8 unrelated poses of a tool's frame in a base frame.
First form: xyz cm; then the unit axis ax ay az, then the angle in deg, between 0 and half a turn.
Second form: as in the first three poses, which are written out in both.
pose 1, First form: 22.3, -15.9, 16.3, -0.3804, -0.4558, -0.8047, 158.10
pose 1, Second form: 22.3, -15.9, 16.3, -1.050, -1.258, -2.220
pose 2, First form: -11.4, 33.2, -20.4, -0.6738, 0.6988, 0.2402, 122.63
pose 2, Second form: -11.4, 33.2, -20.4, -1.442, 1.496, 0.514
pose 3, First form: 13.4, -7.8, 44.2, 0.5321, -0.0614, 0.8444, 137.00
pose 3, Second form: 13.4, -7.8, 44.2, 1.272, -0.147, 2.019
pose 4, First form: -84.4, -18.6, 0.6, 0.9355, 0.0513, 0.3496, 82.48
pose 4, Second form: -84.4, -18.6, 0.6, 1.347, 0.074, 0.503
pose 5, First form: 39.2, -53.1, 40.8, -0.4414, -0.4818, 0.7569, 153.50
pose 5, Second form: 39.2, -53.1, 40.8, -1.183, -1.291, 2.028
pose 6, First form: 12.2, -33.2, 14.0, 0.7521, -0.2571, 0.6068, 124.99
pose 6, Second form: 12.2, -33.2, 14.0, 1.641, -0.561, 1.324
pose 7, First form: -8.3, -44.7, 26.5, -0.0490, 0.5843, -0.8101, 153.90
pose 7, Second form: -8.3, -44.7, 26.5, -0.132, 1.569, -2.176
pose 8, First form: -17.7, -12.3, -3.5, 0.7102, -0.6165, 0.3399, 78.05
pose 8, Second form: -17.7, -12.3, -3.5, 0.967, -0.840, 0.463
